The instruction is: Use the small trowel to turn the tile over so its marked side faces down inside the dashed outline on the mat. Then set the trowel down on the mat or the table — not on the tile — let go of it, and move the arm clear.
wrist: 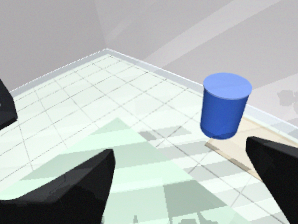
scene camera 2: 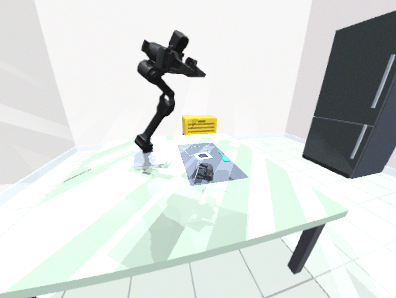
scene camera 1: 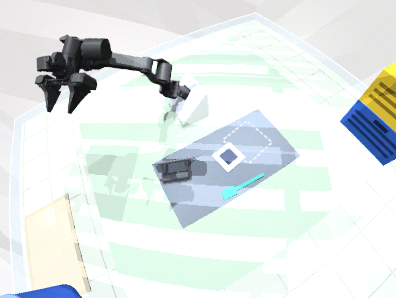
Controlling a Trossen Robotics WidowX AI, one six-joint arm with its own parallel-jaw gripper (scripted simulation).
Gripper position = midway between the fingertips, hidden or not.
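Scene camera 1 shows the gripper (scene camera 1: 58,113), open and holding nothing, and a mat (scene camera 1: 192,199). Scene camera 2 shows the gripper (scene camera 2: 199,74) and the mat (scene camera 2: 222,171). The wrist view shows the gripper (wrist: 180,150).
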